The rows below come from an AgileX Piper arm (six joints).
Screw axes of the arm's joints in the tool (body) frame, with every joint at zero. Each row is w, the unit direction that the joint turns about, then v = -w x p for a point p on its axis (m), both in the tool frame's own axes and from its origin. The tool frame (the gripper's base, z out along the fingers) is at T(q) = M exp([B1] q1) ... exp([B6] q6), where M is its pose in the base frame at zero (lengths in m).
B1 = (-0.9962, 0, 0.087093, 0.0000, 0.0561, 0.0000)
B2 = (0, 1, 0, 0.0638, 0.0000, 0.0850)
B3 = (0, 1, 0, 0.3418, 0.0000, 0.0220)
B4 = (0, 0, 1, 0.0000, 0.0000, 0.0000)
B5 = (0, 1, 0, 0.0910, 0.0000, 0.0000)
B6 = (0, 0, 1, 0.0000, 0.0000, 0.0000)
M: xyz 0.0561 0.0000 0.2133 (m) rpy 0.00 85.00 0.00 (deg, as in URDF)
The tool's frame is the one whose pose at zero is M.
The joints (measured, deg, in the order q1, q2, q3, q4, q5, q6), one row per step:
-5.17 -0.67 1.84 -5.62 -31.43 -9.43
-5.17 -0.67 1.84 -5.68 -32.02 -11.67
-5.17 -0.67 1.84 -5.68 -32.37 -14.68
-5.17 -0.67 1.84 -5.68 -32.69 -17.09
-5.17 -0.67 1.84 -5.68 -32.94 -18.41
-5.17 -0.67 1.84 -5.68 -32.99 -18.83
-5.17 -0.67 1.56 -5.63 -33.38 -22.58
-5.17 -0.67 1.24 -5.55 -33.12 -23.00
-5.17 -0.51 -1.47 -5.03 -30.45 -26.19
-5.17 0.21 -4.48 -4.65 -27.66 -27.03
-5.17 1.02 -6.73 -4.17 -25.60 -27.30
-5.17 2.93 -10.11 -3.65 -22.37 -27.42
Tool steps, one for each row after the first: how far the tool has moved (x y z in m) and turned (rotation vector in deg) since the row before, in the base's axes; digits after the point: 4 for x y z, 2 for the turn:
-0.0005 0.0002 0.0008 -1.94 -0.53 -1.24
-0.0003 0.0001 0.0004 -2.47 -0.29 -1.73
-0.0003 0.0001 0.0004 -1.98 -0.27 -1.39
-0.0002 0.0001 0.0003 -1.09 -0.22 -0.76
0.0000 0.0000 0.0001 -0.34 -0.04 -0.25
-0.0008 0.0001 0.0021 -3.01 -0.60 -2.21
-0.0003 -0.0001 0.0015 -0.26 -0.06 -0.27
-0.0019 -0.0006 0.0117 -1.99 0.13 -2.13
-0.0014 -0.0005 0.0128 -0.22 0.48 -0.69
-0.0005 -0.0005 0.0093 0.34 0.58 -0.23
0.0013 -0.0008 0.0133 0.61 1.70 -0.18

